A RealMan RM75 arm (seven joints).
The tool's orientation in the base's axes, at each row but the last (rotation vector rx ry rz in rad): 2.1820, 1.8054, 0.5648; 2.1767, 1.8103, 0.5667; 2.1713, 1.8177, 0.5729; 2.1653, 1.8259, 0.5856; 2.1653, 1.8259, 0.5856; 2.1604, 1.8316, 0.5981; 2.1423, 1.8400, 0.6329; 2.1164, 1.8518, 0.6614; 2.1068, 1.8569, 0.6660; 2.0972, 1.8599, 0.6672
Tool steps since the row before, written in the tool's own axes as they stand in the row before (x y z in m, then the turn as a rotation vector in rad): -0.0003, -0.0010, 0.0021, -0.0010, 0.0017, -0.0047; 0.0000, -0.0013, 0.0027, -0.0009, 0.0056, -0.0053; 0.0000, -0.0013, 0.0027, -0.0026, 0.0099, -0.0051; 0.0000, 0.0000, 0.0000, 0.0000, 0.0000, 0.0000; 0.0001, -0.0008, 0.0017, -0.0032, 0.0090, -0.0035; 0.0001, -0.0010, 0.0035, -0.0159, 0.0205, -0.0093; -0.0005, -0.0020, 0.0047, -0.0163, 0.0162, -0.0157; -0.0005, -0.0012, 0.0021, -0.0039, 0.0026, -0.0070; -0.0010, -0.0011, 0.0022, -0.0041, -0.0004, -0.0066; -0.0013, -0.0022, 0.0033, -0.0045, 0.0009, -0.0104
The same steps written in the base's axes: 0.0000, 0.0000, -0.0023, -0.0008, -0.0016, 0.0048; 0.0001, 0.0004, -0.0030, 0.0024, -0.0022, 0.0070; 0.0001, 0.0004, -0.0030, 0.0061, -0.0047, 0.0085; 0.0000, 0.0000, 0.0000, 0.0000, 0.0000, 0.0000; 0.0001, 0.0004, -0.0018, 0.0059, -0.0050, 0.0066; 0.0007, 0.0005, -0.0035, 0.0117, -0.0200, 0.0149; 0.0004, 0.0003, -0.0051, 0.0049, -0.0202, 0.0185; -0.0001, -0.0001, -0.0025, -0.0015, -0.0050, 0.0066; 0.0001, -0.0006, -0.0026, -0.0039, -0.0047, 0.0048; -0.0004, -0.0006, -0.0041, -0.0047, -0.0057, 0.0086
